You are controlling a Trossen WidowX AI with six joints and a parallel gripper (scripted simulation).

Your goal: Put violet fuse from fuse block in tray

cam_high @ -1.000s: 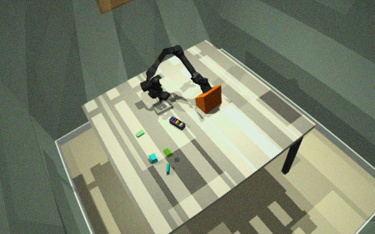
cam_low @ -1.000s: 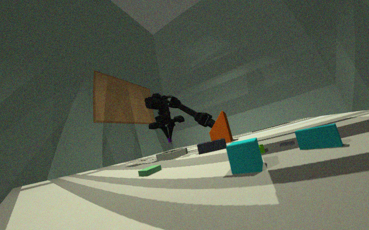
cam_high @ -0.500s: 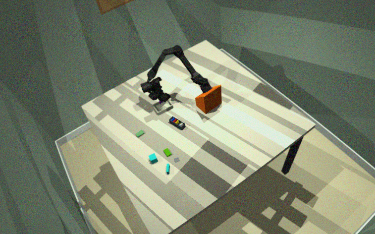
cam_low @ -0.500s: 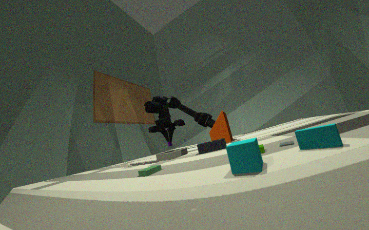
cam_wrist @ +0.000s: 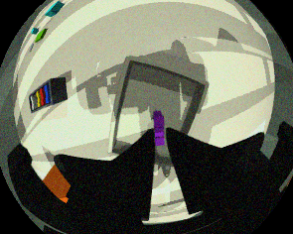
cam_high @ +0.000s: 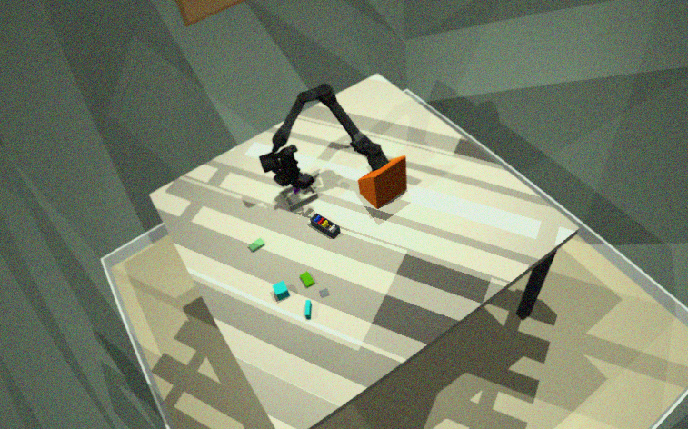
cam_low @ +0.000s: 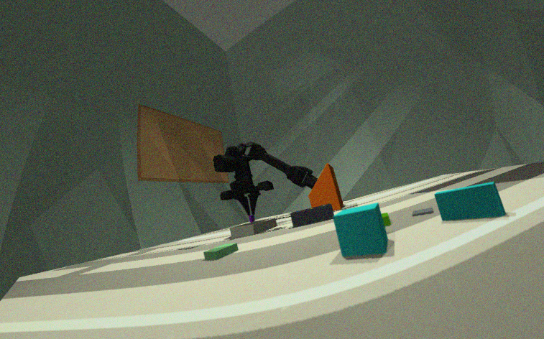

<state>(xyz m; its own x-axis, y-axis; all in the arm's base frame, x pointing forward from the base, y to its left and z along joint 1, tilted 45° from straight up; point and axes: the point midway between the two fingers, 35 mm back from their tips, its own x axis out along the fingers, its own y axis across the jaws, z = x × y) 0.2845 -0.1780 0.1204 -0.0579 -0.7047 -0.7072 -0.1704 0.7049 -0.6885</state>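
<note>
The violet fuse is 2 cm below my gripper tip. Also, from my gripper tip: red fuse (3 cm ahead, 19 cm to the left, 3 cm below); then grey tray (5 cm below); then blue fuse (3 cm ahead, 17 cm to the left, 3 cm below).
</note>
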